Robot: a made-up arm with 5 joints. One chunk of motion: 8 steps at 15 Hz.
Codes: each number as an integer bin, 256 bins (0 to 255) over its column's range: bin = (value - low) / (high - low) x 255, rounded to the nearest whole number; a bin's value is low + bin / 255 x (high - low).
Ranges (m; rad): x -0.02..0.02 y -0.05..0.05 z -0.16..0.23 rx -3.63..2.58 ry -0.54..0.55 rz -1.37..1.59
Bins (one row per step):
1: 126 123 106 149 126 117
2: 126 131 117 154 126 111
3: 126 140 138 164 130 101
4: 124 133 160 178 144 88
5: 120 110 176 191 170 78
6: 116 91 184 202 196 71
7: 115 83 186 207 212 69
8: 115 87 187 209 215 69
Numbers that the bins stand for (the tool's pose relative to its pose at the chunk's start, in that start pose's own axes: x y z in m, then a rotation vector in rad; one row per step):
1: -0.0002 -0.0018 0.0021 -0.0014 -0.0014 -0.0119
2: -0.0002 0.0014 0.0189 0.1204 -0.0014 -0.0815
3: -0.0002 0.0049 0.0511 0.3639 0.0157 -0.1976
4: -0.0005 0.0022 0.0847 0.7048 0.0755 -0.3485
5: -0.0012 -0.0069 0.1092 1.0214 0.1867 -0.4646
6: -0.0018 -0.0143 0.1214 1.2893 0.2978 -0.5458
7: -0.0020 -0.0175 0.1245 1.4111 0.3662 -0.5691
8: -0.0020 -0.0159 0.1260 1.4598 0.3790 -0.5691

